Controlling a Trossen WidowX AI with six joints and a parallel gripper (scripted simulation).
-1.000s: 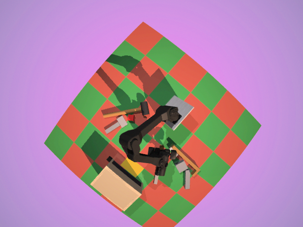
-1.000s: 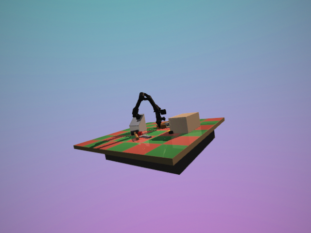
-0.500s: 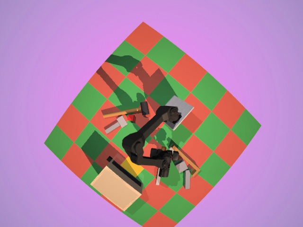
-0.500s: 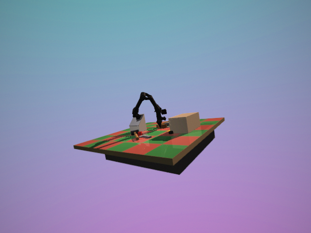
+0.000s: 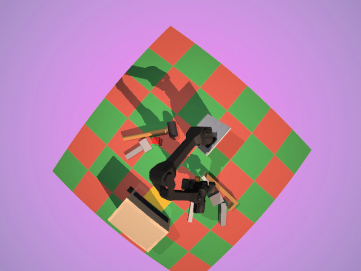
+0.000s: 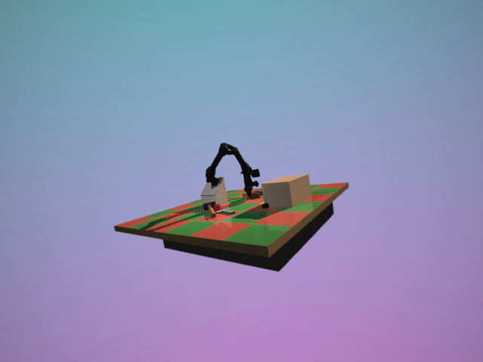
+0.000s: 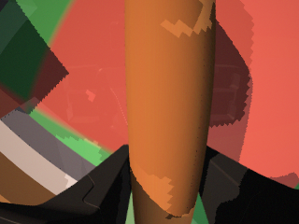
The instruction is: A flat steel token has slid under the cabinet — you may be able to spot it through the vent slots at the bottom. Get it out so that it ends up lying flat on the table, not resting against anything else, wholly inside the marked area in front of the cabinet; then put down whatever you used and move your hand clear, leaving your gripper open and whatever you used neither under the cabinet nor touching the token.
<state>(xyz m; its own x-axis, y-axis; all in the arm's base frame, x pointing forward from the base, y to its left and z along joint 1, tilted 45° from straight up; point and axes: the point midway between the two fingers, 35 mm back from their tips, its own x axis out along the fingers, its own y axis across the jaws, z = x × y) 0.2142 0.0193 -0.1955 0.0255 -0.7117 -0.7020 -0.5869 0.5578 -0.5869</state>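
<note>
Now: the pale bar 40 mm to the left of my gripper tip and 40 mm behind it. Round my gripper tip: grey block (160 mm to the left, 10 mm behind, 10 mm above); then grey bar (280 mm to the left, 40 mm ahead); then red cube (350 mm to the right, 10 mm behind, 10 mm above).
</note>
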